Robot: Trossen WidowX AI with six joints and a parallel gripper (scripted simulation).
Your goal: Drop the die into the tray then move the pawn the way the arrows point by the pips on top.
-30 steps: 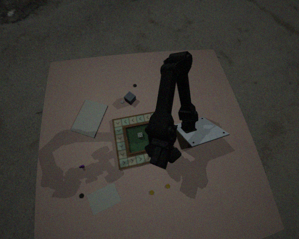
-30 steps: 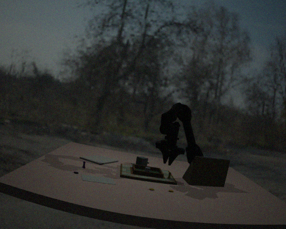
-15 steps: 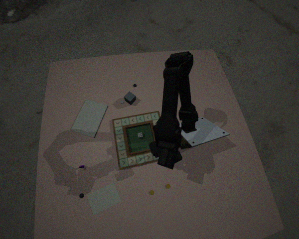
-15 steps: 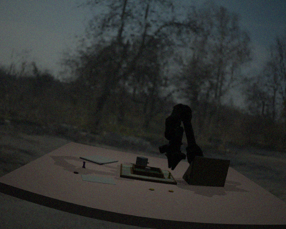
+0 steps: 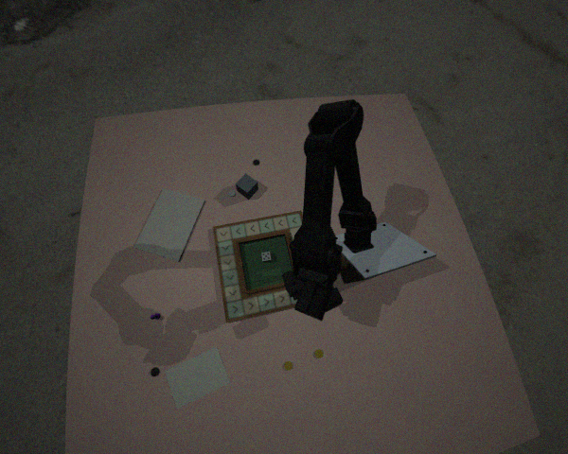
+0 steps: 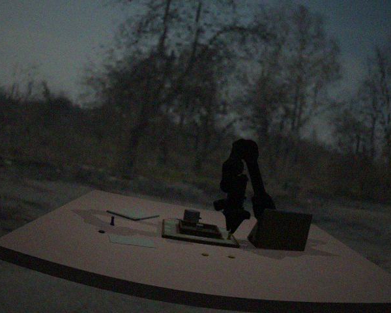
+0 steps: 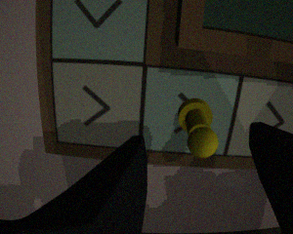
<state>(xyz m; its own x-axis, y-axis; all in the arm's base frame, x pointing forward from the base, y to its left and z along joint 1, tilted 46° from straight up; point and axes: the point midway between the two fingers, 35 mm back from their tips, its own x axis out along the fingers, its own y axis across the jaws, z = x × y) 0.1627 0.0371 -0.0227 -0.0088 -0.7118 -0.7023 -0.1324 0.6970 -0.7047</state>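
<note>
My gripper tip is now 10 mm above the yellow pawn. The rest, counted from my gripper tip: pale card (370 mm ahead, 170 mm to the left, 40 mm below); then green dice tray (110 mm ahead, 70 mm to the right, 30 mm below); then white die (100 mm ahead, 90 mm to the right, 20 mm below).
</note>
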